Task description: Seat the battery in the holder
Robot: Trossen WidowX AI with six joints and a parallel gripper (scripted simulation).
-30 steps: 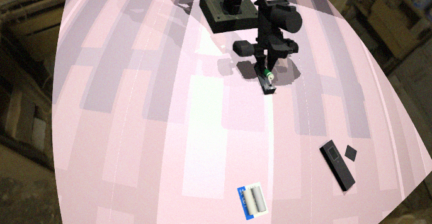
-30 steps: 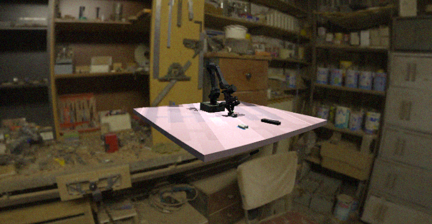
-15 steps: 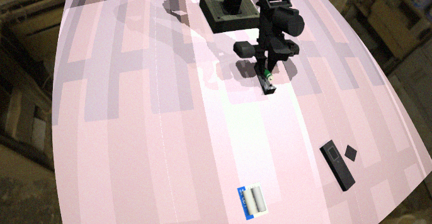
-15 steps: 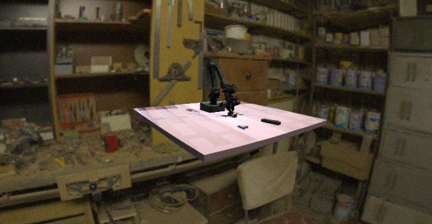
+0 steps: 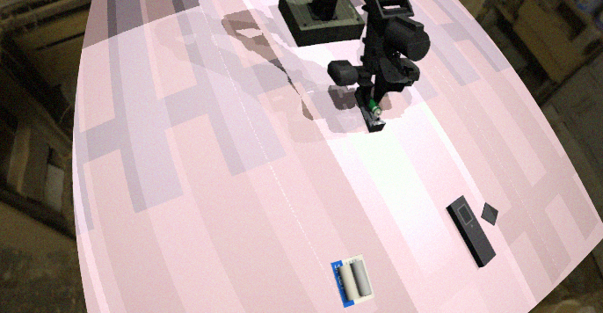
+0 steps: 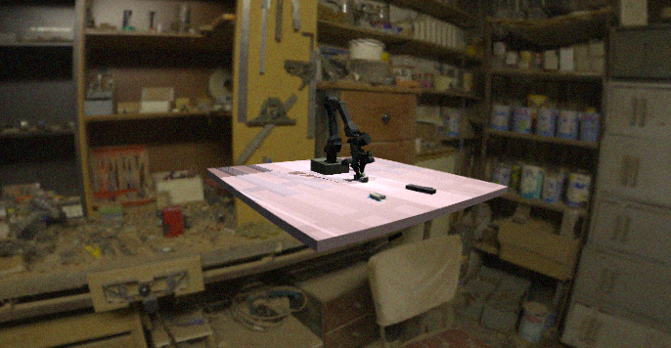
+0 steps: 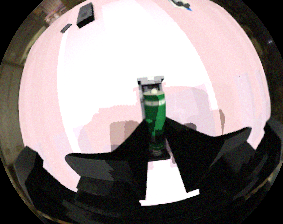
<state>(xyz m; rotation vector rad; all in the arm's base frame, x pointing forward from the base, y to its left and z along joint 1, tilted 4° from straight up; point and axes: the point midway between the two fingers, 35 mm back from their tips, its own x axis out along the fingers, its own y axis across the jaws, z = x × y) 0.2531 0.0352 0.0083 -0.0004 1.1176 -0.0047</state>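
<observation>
Now: gripper tip 1 cm below the battery. Round my gripper tip: black battery door: 30 cm ahead, 22 cm to the left, 2 cm below; then black remote: 32 cm ahead, 15 cm to the left, 1 cm below.
</observation>
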